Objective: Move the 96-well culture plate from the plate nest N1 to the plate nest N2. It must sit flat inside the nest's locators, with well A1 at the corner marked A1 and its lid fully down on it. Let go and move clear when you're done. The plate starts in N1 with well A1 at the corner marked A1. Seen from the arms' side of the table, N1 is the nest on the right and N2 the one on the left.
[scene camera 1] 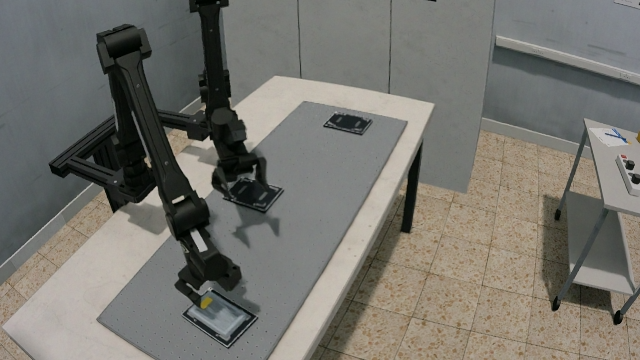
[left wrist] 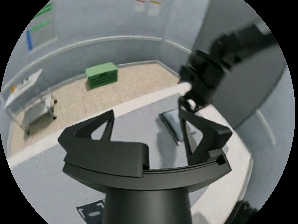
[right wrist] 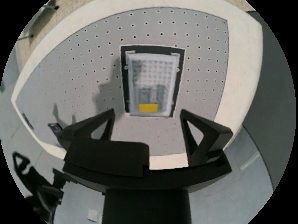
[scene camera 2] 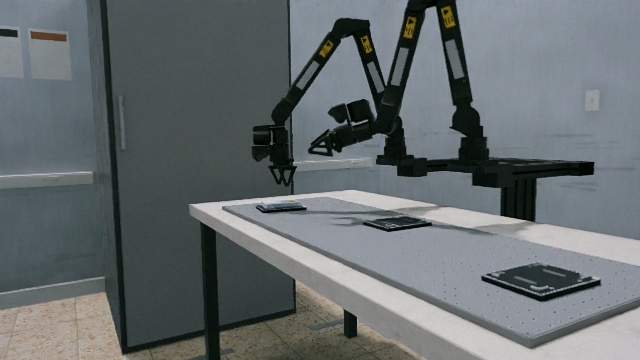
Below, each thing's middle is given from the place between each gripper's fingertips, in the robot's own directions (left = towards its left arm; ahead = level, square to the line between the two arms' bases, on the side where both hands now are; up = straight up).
Labels:
The 96-well plate (scene camera 1: 219, 314) lies 70 mm below my right hand, 10 mm to the right of it and 10 mm ahead of it. Also, from my right hand: plate nest (scene camera 1: 250, 195) 450 mm to the left, 190 mm behind, 90 mm below.
The 96-well plate lies 3 cm ahead of my left hand (scene camera 1: 247, 194), 23 cm to the right of it and 21 cm below it. From my left hand the other things lie so: plate nest: 17 cm behind, 22 cm to the left, 23 cm below.

